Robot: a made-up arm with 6 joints. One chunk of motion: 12 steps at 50 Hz.
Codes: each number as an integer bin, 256 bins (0 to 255) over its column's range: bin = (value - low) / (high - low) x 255, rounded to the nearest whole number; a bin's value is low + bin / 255 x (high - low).
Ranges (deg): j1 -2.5..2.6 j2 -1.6..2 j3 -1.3..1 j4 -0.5..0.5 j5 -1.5..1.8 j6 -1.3..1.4
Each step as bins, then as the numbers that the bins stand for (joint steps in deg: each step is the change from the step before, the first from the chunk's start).
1 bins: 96 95 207 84 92 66
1 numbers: -0.580 -0.259 0.567 -0.171 -0.309 -0.601
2 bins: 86 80 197 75 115 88
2 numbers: -0.780 -0.471 0.477 -0.206 -0.012 -0.368
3 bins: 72 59 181 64 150 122
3 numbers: -1.060 -0.767 0.333 -0.249 0.441 -0.008
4 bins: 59 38 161 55 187 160
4 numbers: -1.320 -1.064 0.152 -0.284 0.920 0.394
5 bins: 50 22 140 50 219 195
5 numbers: -1.500 -1.289 -0.037 -0.304 1.334 0.765
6 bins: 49 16 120 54 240 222
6 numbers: -1.520 -1.374 -0.218 -0.288 1.606 1.051
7 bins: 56 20 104 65 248 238
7 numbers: -1.380 -1.318 -0.362 -0.245 1.709 1.220
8 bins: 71 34 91 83 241 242
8 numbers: -1.080 -1.120 -0.479 -0.175 1.619 1.262
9 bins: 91 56 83 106 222 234
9 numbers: -0.680 -0.809 -0.551 -0.084 1.373 1.178
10 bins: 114 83 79 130 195 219
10 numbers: -0.220 -0.428 -0.587 0.010 1.024 1.019
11 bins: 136 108 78 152 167 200
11 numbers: 0.220 -0.075 -0.596 0.096 0.661 0.818
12 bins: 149 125 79 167 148 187
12 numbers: 0.480 0.165 -0.587 0.155 0.415 0.680
